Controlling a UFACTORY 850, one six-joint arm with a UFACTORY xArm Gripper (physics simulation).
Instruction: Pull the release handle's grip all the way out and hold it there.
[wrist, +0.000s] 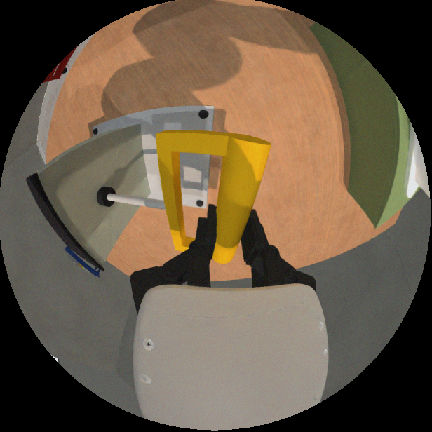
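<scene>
My gripper (228, 218) is here where I can see it, and I can see a grey base plate (186, 117) as well.
</scene>
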